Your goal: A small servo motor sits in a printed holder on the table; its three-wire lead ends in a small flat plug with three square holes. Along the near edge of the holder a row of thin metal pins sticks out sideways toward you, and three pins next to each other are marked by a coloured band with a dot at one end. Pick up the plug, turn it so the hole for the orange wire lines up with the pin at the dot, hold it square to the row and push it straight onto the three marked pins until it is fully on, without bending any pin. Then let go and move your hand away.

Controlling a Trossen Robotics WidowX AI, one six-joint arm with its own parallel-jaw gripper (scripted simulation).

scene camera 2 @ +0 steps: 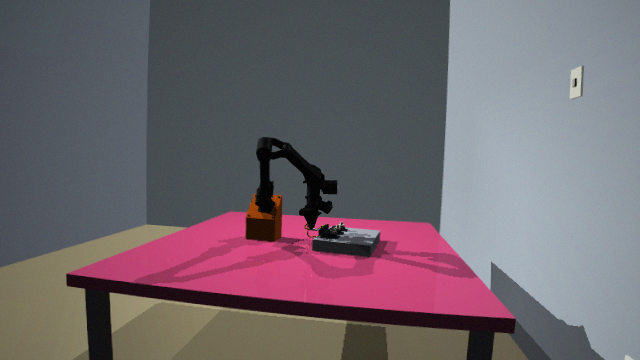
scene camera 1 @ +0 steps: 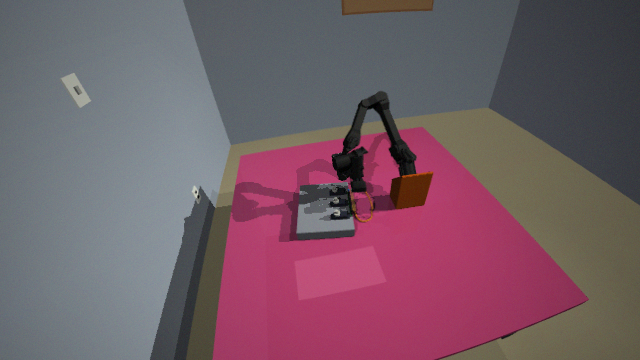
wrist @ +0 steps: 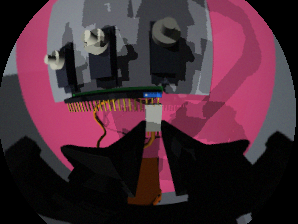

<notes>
In view: my gripper (wrist: 153, 123) and a grey printed holder (scene camera 1: 314, 221).
The grey printed holder shows as well in scene camera 2 (scene camera 2: 356, 242).
</notes>
